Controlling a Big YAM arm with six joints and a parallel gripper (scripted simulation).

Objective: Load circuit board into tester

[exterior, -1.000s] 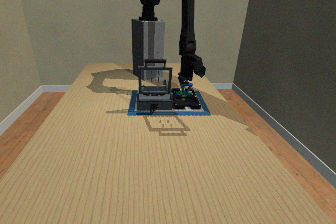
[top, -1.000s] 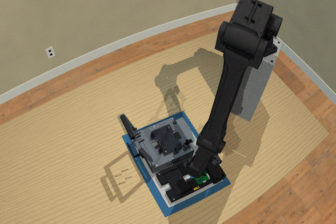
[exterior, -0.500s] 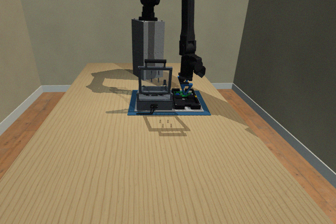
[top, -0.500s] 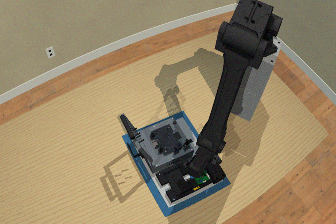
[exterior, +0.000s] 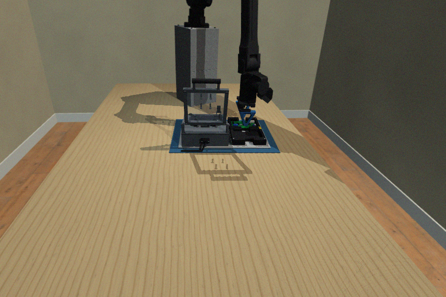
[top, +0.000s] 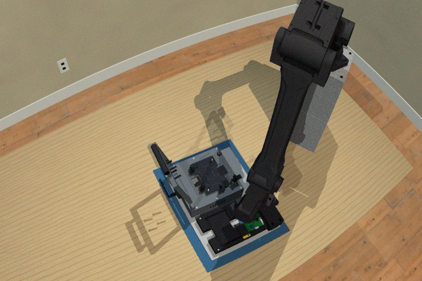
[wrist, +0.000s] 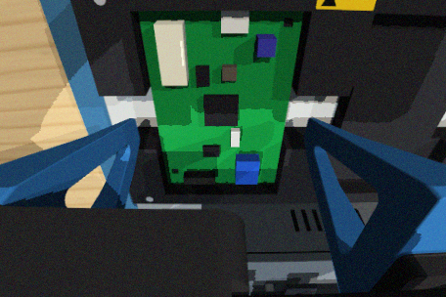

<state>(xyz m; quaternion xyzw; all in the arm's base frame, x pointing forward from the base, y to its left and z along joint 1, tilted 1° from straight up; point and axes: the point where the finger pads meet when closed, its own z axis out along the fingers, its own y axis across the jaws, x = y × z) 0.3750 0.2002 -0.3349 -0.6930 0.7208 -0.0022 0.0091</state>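
My hand is 2 cm above the green circuit board. Also, from my hand: grey tester 14 cm to the right, 8 cm ahead, 7 cm above; black latch hook 11 cm to the right, 5 cm above, 1 cm behind; lid 18 cm to the right, 18 cm ahead, 14 cm above.
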